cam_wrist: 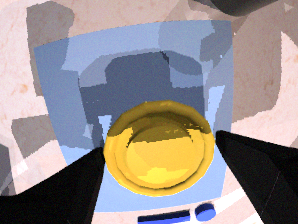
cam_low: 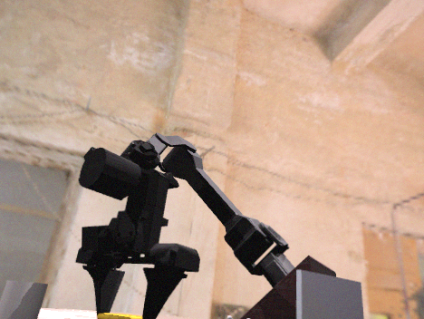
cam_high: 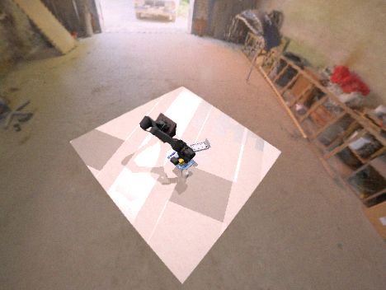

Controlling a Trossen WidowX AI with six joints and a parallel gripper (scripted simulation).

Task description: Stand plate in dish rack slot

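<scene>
My gripper tip is 10 mm to the right of the blue mat and 10 mm above it. The rest, counted from my gripper tip: yellow plate: 10 mm above; white cup: 100 mm ahead, 70 mm to the right, 20 mm above; grey dish rack: 220 mm to the left, 20 mm ahead, 10 mm above.
</scene>
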